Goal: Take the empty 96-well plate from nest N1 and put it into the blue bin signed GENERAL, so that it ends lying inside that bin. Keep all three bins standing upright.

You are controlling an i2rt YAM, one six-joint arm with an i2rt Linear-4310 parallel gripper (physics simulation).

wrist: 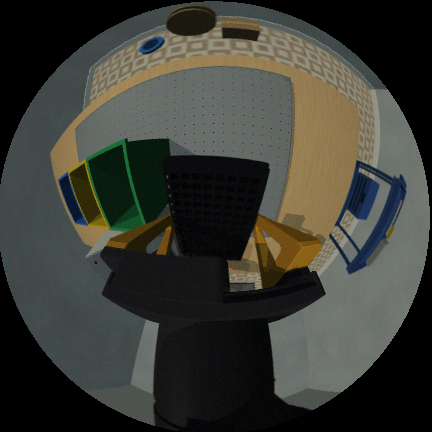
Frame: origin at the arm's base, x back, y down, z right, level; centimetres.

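Where they show: gripper, fingertip midpoint: (213, 217).
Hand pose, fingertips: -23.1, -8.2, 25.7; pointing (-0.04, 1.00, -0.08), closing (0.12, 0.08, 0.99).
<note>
Each offset is from my fingertips to the top centre of the thing, as dx, dy, dz. Level surfaces: height alone.
A black 96-well plate {+0.2, -1.6, -0.1} (217, 195) is between the two orange fingers of my gripper (213, 217), with its grid of wells showing. The gripper is shut on the plate and holds it above the table, clear of the bins. The blue bin {-5.6, +5.1, -45.8} (73, 202) stands upright at the far left, beyond a yellow bin {-4.3, +5.1, -32.7} (85, 192) and a large green bin {-3.1, +5.1, -19.6} (111, 185), which also stand upright. The signs on the bins do not show. Nest N1 does not show in this view.
A grey perforated board {dy +23.0} (225, 110) lies on the wooden table {dy +24.4} (320, 150). The green bin's near wall is just left of the plate. A blue cart frame (376, 244) stands at the right, off the table. A dark round object (191, 21) and a blue ring-shaped object (143, 49) are beyond the table.
</note>
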